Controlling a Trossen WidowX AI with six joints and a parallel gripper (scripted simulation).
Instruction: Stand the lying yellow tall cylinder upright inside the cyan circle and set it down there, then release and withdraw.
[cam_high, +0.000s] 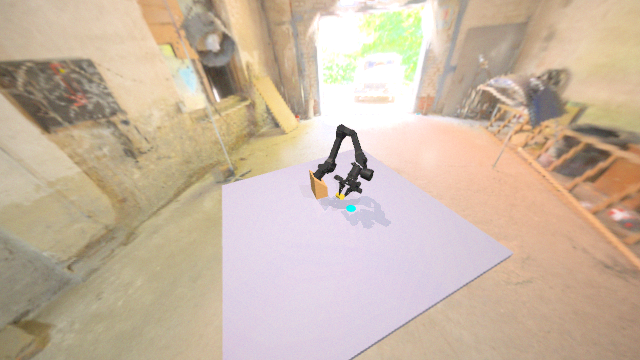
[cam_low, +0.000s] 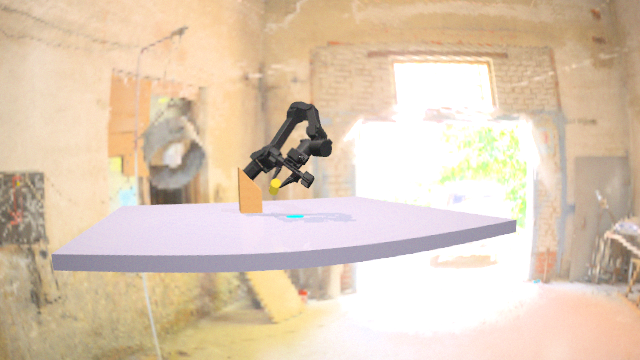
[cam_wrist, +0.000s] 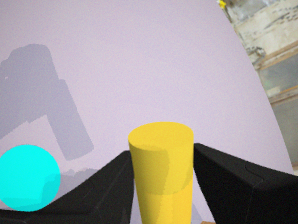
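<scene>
Right now the cyan circle is 11 cm below my gripper tip, 6 cm to the left of it and 1 cm ahead of it. From my gripper tip the other things lie so: yellow cylinder (2 cm behind, 1 cm below).
</scene>
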